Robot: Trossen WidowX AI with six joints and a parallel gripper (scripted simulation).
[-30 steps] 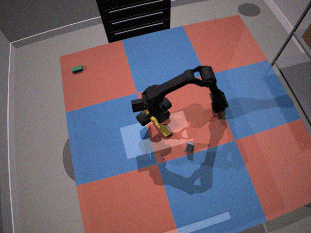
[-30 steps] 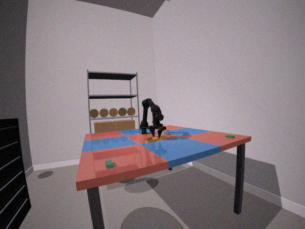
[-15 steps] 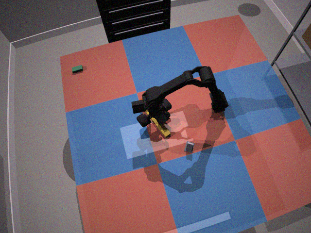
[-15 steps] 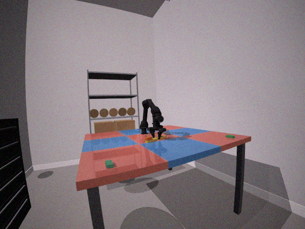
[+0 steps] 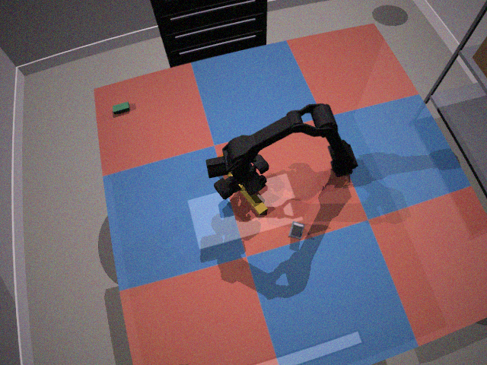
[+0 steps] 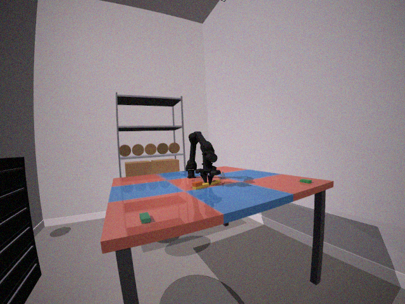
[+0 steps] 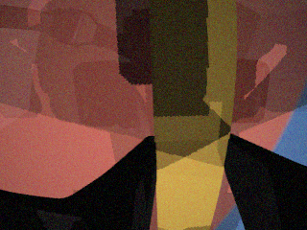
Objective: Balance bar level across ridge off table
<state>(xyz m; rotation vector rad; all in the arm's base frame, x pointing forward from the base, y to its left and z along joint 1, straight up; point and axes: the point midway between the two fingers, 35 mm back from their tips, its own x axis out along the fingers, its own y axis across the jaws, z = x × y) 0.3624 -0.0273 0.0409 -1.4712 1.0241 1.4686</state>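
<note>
The grey wedge lies 200 mm to the left of my gripper tip, 130 mm behind it and 20 mm above it. Round my gripper tip: green block 470 mm to the right, 380 mm ahead.
</note>
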